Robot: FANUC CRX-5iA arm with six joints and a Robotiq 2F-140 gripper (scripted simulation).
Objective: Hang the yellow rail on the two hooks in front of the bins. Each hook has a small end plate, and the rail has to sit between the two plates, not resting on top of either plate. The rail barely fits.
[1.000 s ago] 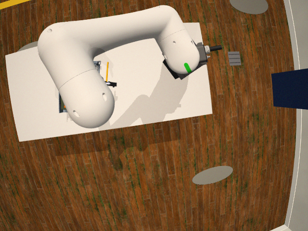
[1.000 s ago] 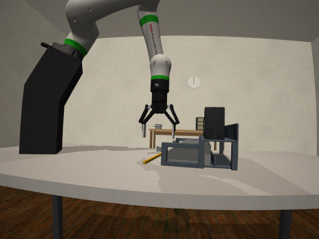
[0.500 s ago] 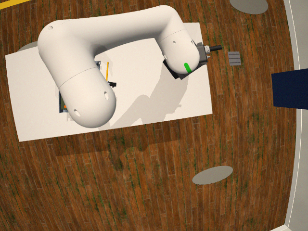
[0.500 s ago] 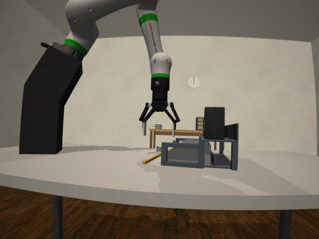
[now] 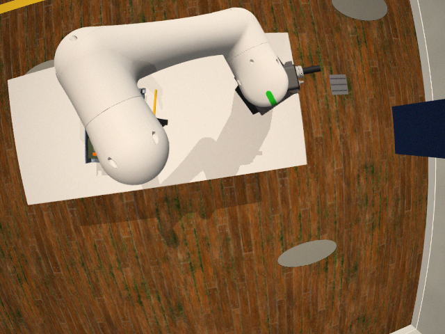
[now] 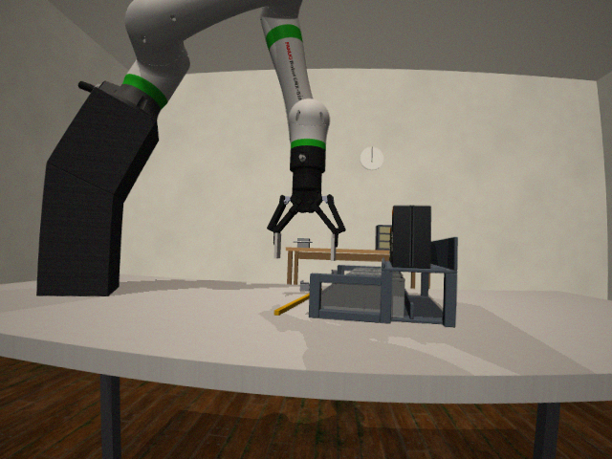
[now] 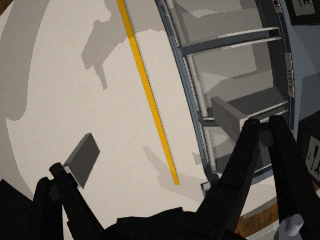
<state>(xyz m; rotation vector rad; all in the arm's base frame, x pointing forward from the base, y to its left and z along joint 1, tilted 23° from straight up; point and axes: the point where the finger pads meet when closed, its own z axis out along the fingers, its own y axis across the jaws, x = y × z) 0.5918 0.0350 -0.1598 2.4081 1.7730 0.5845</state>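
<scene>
Right now my hand is 11 cm above the yellow rail. Also, from my hand: black box 22 cm ahead, 17 cm to the right, 5 cm above.
</scene>
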